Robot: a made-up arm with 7 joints.
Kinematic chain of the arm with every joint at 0, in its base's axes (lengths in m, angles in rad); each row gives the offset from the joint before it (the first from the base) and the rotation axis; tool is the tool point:
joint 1: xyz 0 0 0 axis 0 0.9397 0.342
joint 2: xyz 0 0 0 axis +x
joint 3: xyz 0 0 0 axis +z
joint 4: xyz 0.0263 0 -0.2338 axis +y
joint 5: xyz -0.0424 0 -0.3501 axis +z
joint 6: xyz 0 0 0 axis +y
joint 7: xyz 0 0 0 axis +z
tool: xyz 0 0 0
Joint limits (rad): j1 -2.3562..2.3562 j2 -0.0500..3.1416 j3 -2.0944..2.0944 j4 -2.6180..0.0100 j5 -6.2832..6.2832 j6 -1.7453..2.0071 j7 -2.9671..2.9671
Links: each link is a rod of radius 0.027 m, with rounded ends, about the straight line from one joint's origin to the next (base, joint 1, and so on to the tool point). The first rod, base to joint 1, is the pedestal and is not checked.
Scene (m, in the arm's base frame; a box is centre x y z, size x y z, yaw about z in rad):
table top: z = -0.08
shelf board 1: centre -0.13 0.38 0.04 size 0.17 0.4 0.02 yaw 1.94
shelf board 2: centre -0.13 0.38 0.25 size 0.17 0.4 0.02 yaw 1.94
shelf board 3: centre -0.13 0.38 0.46 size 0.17 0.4 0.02 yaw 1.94
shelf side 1: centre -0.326 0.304 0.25 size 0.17 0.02 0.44 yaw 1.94
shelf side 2: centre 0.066 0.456 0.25 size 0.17 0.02 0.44 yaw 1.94
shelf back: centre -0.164 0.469 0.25 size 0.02 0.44 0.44 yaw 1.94
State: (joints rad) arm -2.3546 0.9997 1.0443 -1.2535 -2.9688 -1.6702 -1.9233
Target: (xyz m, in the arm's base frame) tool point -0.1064 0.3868 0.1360
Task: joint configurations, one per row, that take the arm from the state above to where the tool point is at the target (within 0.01 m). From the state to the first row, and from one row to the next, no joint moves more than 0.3 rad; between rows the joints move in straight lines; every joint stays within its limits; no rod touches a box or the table.
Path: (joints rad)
1: -2.2193 0.7740 1.0052 -1.5124 -2.9688 -1.6702 -1.9233
2: -2.0841 0.5483 0.9660 -1.7713 -2.9688 -1.6702 -1.9233
3: -2.1006 0.4368 1.0776 -2.0360 -2.9688 -1.6702 -1.9233
4: -2.1171 0.3253 1.1891 -2.3007 -2.9688 -1.6702 -1.9233
5: -2.1337 0.2138 1.3007 -2.5654 -2.9688 -1.6702 -1.9233
6: -2.2079 0.4828 1.3265 -2.3119 -2.9688 -1.6702 -1.9233
7: -2.2820 0.7518 1.3524 -2.0585 -2.9688 -1.6702 -1.9233
8: -2.3562 1.0207 1.3783 -1.8051 -2.9688 -1.6702 -1.9233

